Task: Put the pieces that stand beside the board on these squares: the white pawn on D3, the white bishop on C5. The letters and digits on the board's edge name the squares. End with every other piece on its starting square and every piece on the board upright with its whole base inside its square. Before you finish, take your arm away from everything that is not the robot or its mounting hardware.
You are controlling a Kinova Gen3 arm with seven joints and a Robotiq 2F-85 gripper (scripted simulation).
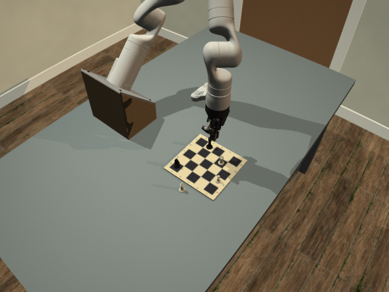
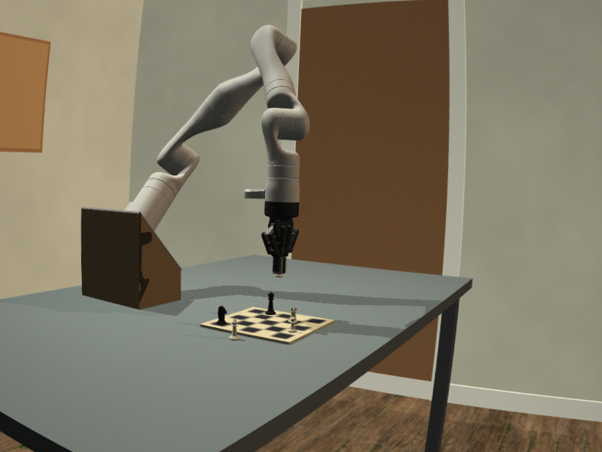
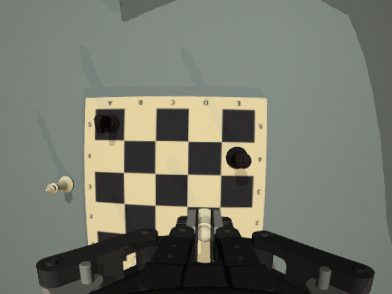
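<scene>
The small chessboard lies 13 cm below my hand and 4 cm to the right of it. From my hand the other things lie so: black knight 11 cm to the right, 11 cm below, 8 cm behind.
</scene>
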